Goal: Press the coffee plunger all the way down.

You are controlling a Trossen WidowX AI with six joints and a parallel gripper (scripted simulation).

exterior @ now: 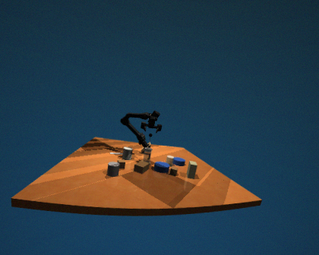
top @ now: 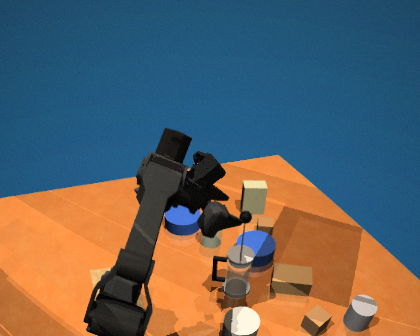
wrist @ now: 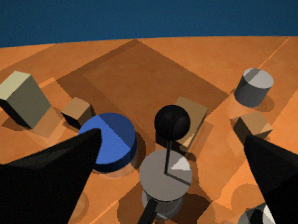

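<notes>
Right now the coffee press is 1 cm ahead of my gripper tip, 1 cm to the left of it and 15 cm below it. Also, from my gripper tip: grey cylinder 30 cm ahead, 21 cm to the right, 24 cm below; white cylinder 2 cm behind, 17 cm to the right, 22 cm below; tan box 18 cm ahead, 3 cm to the right, 25 cm below.
</notes>
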